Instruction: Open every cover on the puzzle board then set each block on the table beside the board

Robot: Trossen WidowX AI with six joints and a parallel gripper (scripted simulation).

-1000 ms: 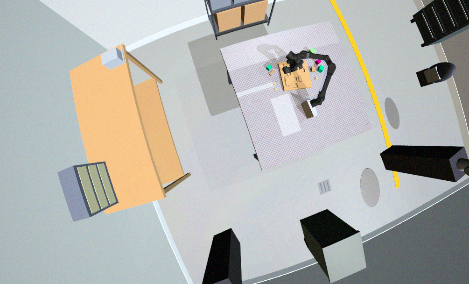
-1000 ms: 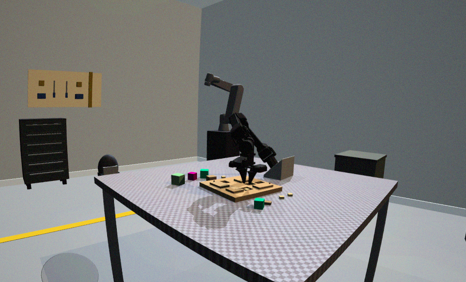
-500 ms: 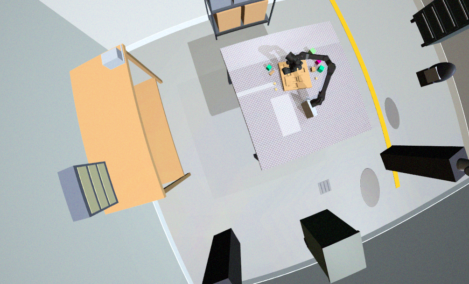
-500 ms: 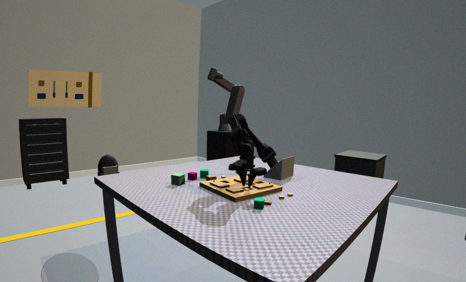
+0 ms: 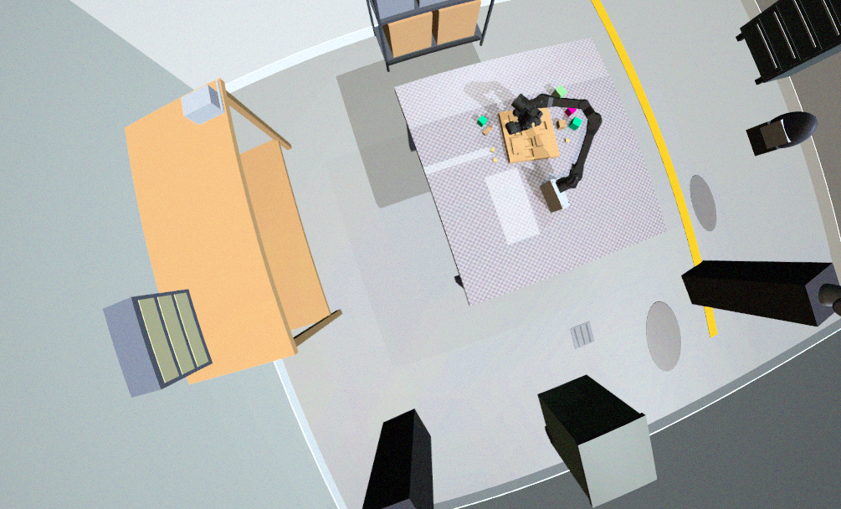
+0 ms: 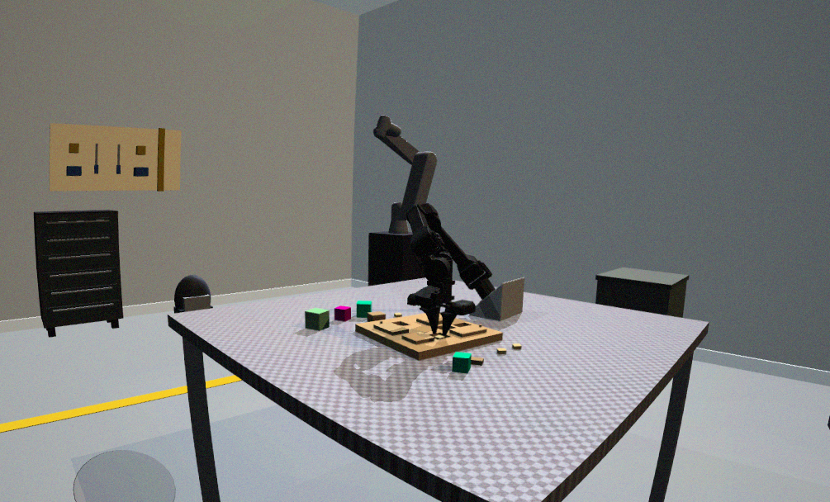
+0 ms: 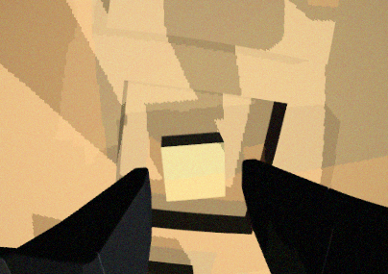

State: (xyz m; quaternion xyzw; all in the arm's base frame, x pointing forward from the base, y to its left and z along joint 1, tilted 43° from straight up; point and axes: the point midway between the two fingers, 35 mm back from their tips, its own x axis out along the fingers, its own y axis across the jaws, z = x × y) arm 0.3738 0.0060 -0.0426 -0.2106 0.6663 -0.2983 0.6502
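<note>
The puzzle board lies 20 mm behind my gripper tip and 50 mm to the right of it. Round my gripper tip: magenta block (20 mm behind, 370 mm to the right, 10 mm below); then light green block (100 mm ahead, 350 mm to the right).
</note>
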